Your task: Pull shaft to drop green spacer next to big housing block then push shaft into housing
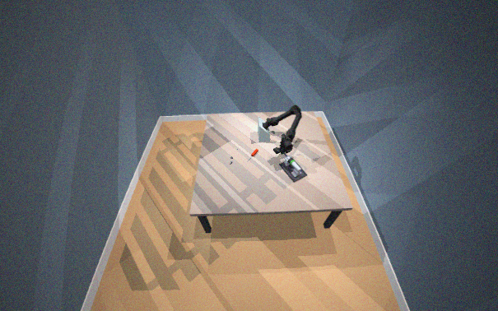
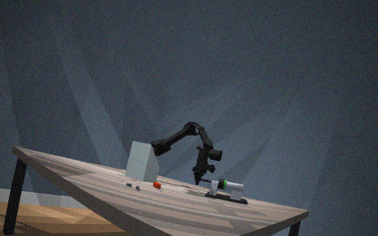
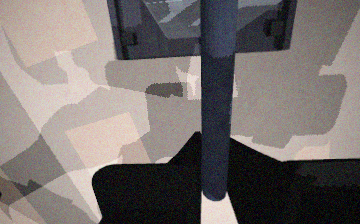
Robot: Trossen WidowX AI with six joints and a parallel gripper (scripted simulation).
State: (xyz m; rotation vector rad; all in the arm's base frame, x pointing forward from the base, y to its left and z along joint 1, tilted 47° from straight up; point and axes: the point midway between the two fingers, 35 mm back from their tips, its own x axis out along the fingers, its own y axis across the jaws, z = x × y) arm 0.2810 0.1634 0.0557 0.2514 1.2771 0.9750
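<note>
Now: gripper tip 6 cm short of the dark blue shaft, 3 cm to the right of it and 3 cm below it. Round my gripper tip: green spacer 14 cm ahead, 7 cm to the left, 3 cm above; then dark spacer 12 cm ahead, 6 cm to the left, 3 cm above; then red-handled screwdriver 28 cm to the right, 4 cm below, 2 cm behind.
</note>
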